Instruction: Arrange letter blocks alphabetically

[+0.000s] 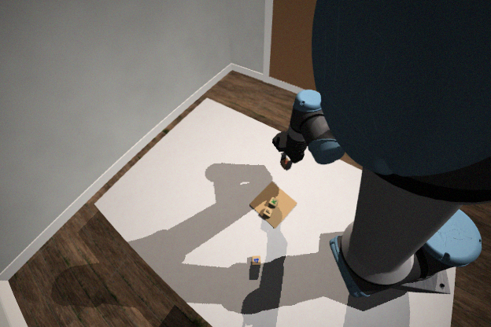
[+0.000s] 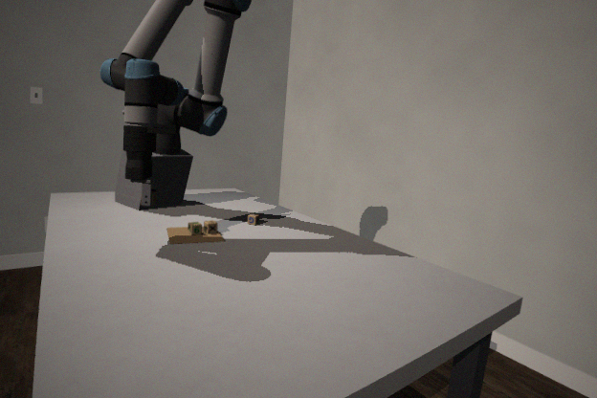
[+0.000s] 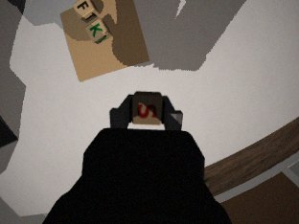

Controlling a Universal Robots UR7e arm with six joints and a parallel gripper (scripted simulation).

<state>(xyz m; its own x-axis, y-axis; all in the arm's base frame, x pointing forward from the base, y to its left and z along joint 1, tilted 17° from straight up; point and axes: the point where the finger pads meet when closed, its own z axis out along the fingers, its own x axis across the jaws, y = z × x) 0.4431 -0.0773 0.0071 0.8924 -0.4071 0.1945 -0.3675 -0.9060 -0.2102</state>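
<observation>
My gripper is now 13 cm to the right of the tan mat, 12 cm above it and 4 cm past it. The rest, counted from my hand: block: right at my hand.
</observation>
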